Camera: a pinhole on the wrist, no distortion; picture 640 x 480 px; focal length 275.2 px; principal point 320.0 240.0 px. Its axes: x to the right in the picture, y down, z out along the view. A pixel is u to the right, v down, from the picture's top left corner.
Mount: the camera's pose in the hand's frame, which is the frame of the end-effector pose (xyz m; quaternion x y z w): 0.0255 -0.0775 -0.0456 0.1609 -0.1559 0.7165 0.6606
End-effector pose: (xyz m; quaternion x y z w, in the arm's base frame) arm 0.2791 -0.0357 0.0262 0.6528 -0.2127 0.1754 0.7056
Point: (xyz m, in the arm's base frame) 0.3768 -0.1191 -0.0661
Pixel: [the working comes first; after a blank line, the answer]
In the camera's frame: -0.0030 -0.0076 0.1308

314 224
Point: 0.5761 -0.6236 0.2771
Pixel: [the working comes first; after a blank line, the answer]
In the camera's frame: 0.3188 -0.3890 0.5346

484 40
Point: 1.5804 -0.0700 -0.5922
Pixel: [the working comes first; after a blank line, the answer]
In the camera's frame: -1.0930 -0.6599 0.4688

outside the picture
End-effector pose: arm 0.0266 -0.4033 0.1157 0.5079 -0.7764 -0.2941 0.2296
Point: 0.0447 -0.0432 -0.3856
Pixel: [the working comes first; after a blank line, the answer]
In the camera's frame: 0.0867 0.4008 0.4918

369 464
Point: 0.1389 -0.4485 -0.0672
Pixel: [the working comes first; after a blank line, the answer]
In the camera's frame: -0.0783 0.0464 0.1429

169 329
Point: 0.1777 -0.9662 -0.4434
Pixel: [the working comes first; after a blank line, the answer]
In the camera's frame: -0.4545 -0.3604 0.4655

51 27
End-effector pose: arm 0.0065 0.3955 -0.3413 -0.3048 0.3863 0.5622 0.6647
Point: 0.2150 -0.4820 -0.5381
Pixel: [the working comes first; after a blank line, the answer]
In the camera's frame: -0.5711 0.3220 -0.5604

behind the camera
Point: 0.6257 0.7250 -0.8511
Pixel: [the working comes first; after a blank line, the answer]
In the camera's frame: -0.4105 -0.5843 0.3757

outside the picture
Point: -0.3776 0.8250 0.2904
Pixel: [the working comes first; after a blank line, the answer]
In the camera's frame: 0.8136 0.3215 0.3498

outside the picture
